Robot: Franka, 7 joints.
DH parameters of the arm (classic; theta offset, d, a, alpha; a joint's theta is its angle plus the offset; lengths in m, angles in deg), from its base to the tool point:
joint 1: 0 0.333 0 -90
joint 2: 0 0 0 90
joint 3: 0 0.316 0.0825 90
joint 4: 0 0 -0.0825 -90
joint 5: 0 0.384 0 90
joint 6: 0 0 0.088 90
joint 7: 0 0.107 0 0
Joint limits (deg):
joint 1: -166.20..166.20
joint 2: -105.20..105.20
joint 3: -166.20..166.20
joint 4: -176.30..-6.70
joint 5: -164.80..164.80
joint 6: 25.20..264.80
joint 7: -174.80..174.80
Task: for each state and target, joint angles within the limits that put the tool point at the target. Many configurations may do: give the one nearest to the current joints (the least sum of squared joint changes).
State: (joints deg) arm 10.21 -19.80 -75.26 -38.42 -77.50 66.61 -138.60
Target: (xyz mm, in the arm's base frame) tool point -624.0 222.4 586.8
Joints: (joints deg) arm -27.48 -57.97 -87.36 -10.75 -83.95 44.23 -138.60
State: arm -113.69 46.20 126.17 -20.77 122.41 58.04 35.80
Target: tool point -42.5 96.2 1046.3
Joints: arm -114.01 1.94 127.39 -8.86 117.65 47.42 35.80
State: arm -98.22 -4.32 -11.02 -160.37 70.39 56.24 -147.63
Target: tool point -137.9 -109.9 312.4
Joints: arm -131.77 -7.81 -43.64 -167.93 44.10 42.57 -147.63
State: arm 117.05 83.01 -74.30 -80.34 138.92 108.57 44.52
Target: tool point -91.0 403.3 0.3
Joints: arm 151.00 59.42 -44.46 -135.28 124.54 97.20 44.52
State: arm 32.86 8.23 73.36 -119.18 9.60 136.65 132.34
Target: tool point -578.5 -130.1 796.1
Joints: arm 76.23 -0.50 116.22 -83.52 8.89 144.14 132.34
